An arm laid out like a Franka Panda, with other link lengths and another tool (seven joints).
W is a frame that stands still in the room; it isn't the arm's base.
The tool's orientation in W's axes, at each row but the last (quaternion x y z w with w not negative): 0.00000, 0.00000, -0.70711, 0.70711; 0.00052, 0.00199, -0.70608, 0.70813; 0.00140, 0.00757, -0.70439, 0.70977; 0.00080, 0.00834, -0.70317, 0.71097; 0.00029, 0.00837, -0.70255, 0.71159; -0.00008, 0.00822, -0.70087, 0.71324; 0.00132, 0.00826, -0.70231, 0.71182; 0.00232, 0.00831, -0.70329, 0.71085
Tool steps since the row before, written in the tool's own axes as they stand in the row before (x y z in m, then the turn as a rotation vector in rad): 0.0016, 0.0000, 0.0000, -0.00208, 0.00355, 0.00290; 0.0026, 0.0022, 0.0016, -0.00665, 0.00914, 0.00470; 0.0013, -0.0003, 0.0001, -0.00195, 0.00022, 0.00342; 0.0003, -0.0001, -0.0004, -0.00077, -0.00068, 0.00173; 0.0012, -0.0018, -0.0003, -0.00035, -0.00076, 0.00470; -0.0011, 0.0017, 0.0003, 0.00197, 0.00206, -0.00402; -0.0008, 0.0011, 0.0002, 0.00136, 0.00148, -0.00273; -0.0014, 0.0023, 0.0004, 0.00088, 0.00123, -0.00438
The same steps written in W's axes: 0.0000, -0.0016, 0.0000, 0.00355, 0.00208, 0.00290; 0.0022, -0.0026, 0.0016, 0.00913, 0.00666, 0.00470; -0.0003, -0.0013, 0.0001, 0.00024, 0.00191, 0.00344; -0.0001, -0.0003, -0.0004, -0.00067, 0.00074, 0.00175; -0.0018, -0.0012, -0.0003, -0.00071, 0.00028, 0.00471; 0.0017, 0.0011, 0.0003, 0.00205, -0.00189, -0.00407; 0.0011, 0.0008, 0.0002, 0.00147, -0.00130, -0.00276; 0.0023, 0.0014, 0.0004, 0.00120, -0.00080, -0.00440
